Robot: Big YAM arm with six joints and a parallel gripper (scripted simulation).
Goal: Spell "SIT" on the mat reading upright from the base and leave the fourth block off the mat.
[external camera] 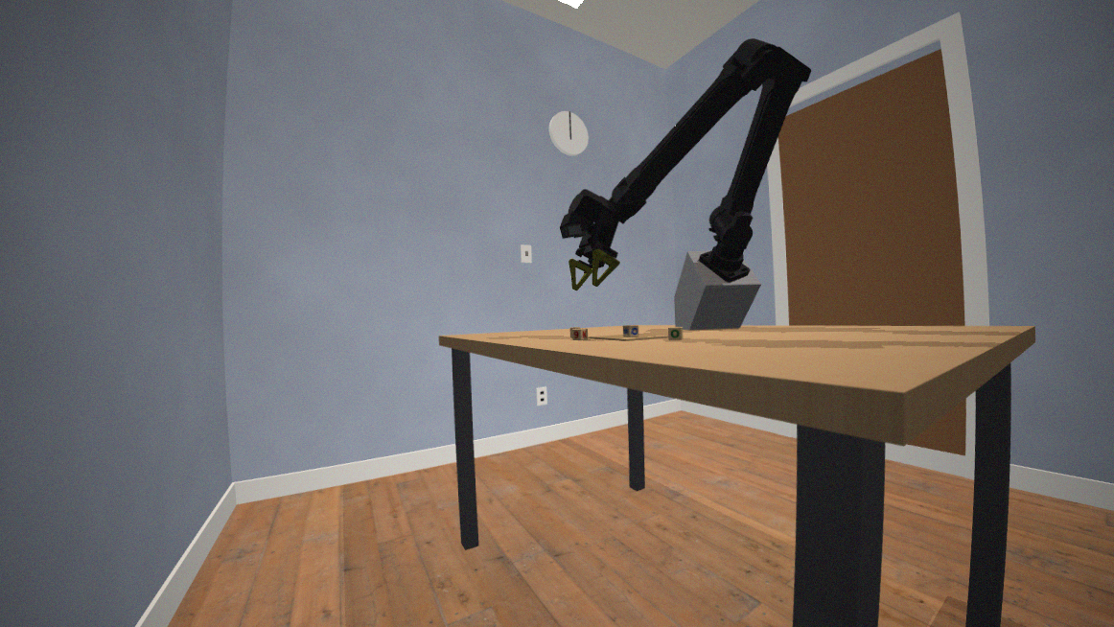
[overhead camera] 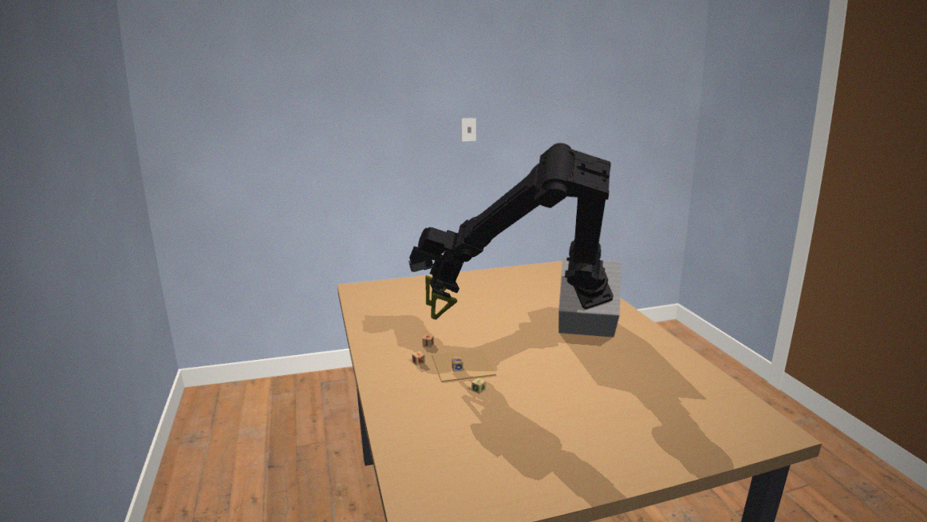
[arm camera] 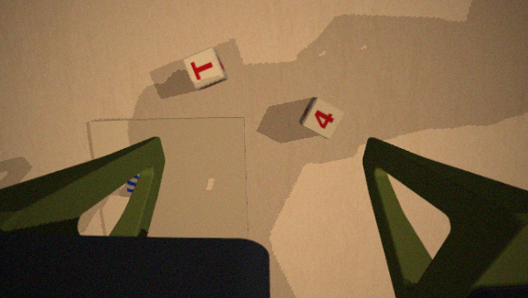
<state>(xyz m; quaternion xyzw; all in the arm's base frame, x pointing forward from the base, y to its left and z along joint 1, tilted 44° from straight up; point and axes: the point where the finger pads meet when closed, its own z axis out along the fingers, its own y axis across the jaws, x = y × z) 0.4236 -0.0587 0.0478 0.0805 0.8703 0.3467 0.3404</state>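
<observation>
Right now my hand is 70 mm past the tan mat, 80 mm to the right of it and 130 mm above it. From my hand the other things lie so: T block 40 mm ahead, 50 mm to the left, 120 mm below; then green-lettered block 100 mm behind, 210 mm to the left, 120 mm below.
</observation>
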